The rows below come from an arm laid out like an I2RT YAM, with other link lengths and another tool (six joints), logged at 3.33 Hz.
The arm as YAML. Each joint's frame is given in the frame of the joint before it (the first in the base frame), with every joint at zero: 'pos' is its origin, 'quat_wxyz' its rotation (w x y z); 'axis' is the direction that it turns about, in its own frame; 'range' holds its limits. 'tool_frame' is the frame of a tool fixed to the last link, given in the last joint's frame.
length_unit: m
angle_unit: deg
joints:
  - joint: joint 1
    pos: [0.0, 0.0, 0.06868]
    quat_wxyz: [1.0, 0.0, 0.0, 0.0]
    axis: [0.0, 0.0, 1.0]
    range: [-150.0, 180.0]
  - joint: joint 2
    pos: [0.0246, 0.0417, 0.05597]
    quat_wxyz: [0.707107, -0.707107, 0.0, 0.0]
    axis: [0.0, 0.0, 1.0]
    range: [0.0, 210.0]
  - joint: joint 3
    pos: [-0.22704, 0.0, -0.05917]
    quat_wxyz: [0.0, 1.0, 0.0, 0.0]
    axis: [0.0, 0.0, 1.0]
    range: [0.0, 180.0]
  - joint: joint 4
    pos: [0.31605, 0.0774, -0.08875]
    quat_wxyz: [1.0, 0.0, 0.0, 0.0]
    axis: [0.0, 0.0, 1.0]
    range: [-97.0, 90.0]
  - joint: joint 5
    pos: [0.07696, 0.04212, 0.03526]
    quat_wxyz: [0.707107, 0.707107, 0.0, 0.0]
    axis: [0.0, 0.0, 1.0]
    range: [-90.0, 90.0]
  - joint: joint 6
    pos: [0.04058, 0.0, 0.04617]
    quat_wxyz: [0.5, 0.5, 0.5, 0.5]
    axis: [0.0, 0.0, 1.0]
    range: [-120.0, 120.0]
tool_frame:
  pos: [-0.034, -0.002, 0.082]
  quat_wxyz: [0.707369, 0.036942, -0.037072, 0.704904]
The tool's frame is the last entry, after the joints.
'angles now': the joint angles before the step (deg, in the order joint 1, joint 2, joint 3, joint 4, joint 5, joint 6). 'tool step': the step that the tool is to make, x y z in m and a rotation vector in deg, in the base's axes. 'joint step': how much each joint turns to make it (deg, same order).
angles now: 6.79 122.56 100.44 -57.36 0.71 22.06
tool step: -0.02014 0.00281 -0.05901 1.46 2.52 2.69
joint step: 0.00 0.97 -9.22 7.84 -2.16 -2.37
